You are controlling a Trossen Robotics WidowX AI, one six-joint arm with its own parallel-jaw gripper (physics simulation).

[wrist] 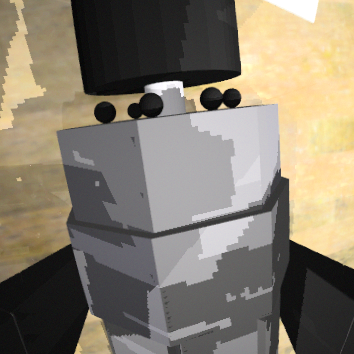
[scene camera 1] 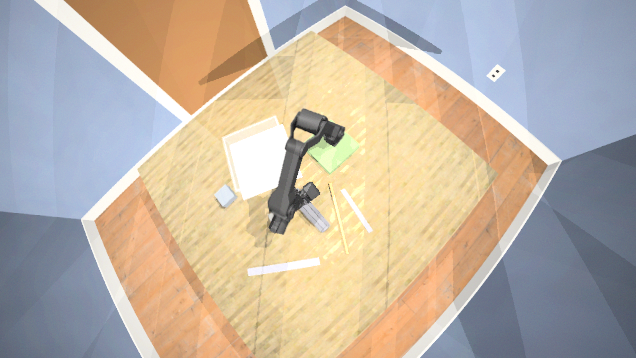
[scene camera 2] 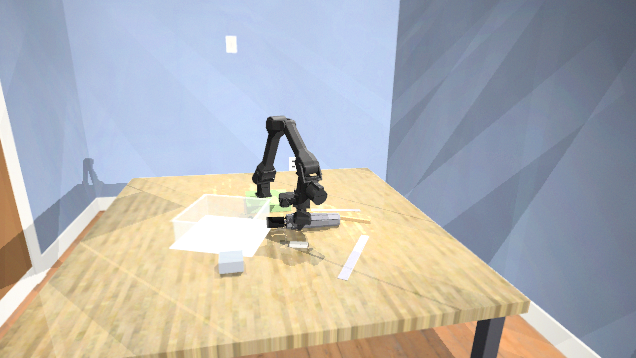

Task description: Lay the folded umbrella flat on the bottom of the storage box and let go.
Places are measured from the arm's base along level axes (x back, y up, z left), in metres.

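Where they show: gripper, fingertip midpoint: (wrist: 179,243) (scene camera 2: 298,225); arm's base, origin of the base link: (scene camera 1: 333,138) (scene camera 2: 263,194).
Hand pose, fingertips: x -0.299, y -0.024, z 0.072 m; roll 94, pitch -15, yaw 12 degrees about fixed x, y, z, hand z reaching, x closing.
Note:
Things, the pixels of their top centre, and the offset from my fingertips. "pt": a spot on its surface instead.
- black handle, surface spot: (wrist: 160,45) pt dy +0.041, dx +0.002, dz -0.060 m
- storage box, middle of its top: (scene camera 2: 224,209) (scene camera 1: 256,151) dy +0.088, dx +0.029, dz -0.266 m
- pale block, middle of its top: (scene camera 2: 230,256) (scene camera 1: 224,195) dy +0.027, dx -0.204, dz -0.275 m
- wooden stick, middle of its top: (scene camera 1: 338,217) dy +0.003, dx +0.046, dz +0.160 m
- longer white strip, middle of its top: (scene camera 2: 355,254) (scene camera 1: 282,267) dy -0.007, dx -0.254, dz +0.118 m
- small white piece, middle of its top: (scene camera 2: 298,242) dy +0.003, dx -0.139, dz -0.041 m
The folded umbrella, with a faceted grey body (scene camera 1: 316,217) (scene camera 2: 330,220) (wrist: 195,165) and a black handle (scene camera 2: 275,222) (wrist: 160,45), lies on its side, low at the table top beside the storage box; the arm hides part of it. My gripper (scene camera 1: 301,202) (scene camera 2: 301,220) (wrist: 179,243) is shut on the grey body near the handle, with one black finger against each side in the wrist view. The handle points toward the box. The storage box (scene camera 1: 229,161) (scene camera 2: 230,204) has translucent walls and a white bottom, partly hidden by the arm in scene camera 1.
A green slab (scene camera 1: 332,159) is by the arm's base. A pale block (scene camera 1: 225,196) (scene camera 2: 231,263) stands near the box. A wooden stick (scene camera 1: 338,218), a white strip (scene camera 1: 356,210) and a longer white strip (scene camera 1: 283,267) (scene camera 2: 353,257) lie around the umbrella. A small white piece (scene camera 2: 298,245) is nearby.

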